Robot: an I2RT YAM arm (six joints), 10 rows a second.
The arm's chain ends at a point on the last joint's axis. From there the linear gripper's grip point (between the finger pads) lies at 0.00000 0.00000 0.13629 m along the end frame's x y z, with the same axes.
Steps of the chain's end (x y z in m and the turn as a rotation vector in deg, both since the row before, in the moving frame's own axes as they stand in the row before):
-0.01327 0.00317 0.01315 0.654 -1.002 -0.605
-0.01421 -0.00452 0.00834 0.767 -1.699 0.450
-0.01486 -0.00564 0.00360 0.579 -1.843 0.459
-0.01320 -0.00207 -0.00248 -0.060 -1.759 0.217
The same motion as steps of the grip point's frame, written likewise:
-0.01566 0.00163 0.01312 0.654 -1.002 -0.605
-0.01824 -0.00636 0.00827 0.767 -1.699 0.450
-0.01924 -0.00703 0.00352 0.579 -1.843 0.459
-0.01738 -0.00194 -0.00254 -0.060 -1.759 0.217

